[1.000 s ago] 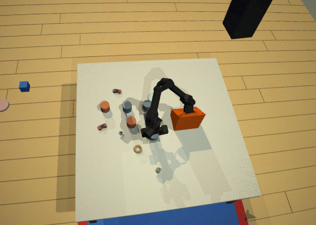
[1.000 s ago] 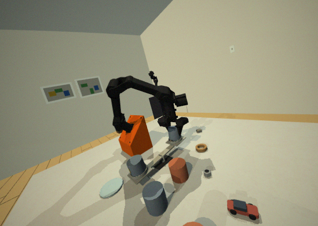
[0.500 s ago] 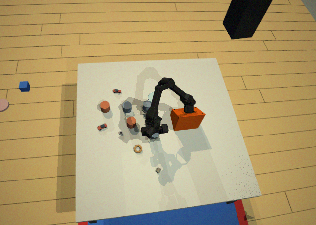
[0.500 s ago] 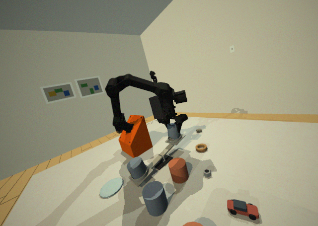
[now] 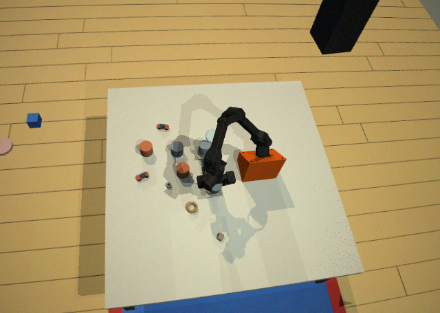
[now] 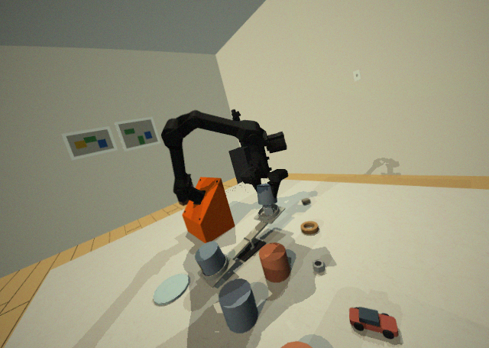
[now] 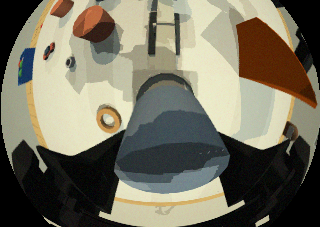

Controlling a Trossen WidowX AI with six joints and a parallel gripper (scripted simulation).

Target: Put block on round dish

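My gripper tip is now 1 cm to the left of the grey block and 5 cm above it. Round my gripper tip: balance 1 cm behind, 14 cm to the right, 9 cm below; pale blue round dish 11 cm behind, 38 cm to the right, 13 cm below; nut 22 cm ahead, 11 cm to the right, 12 cm below.
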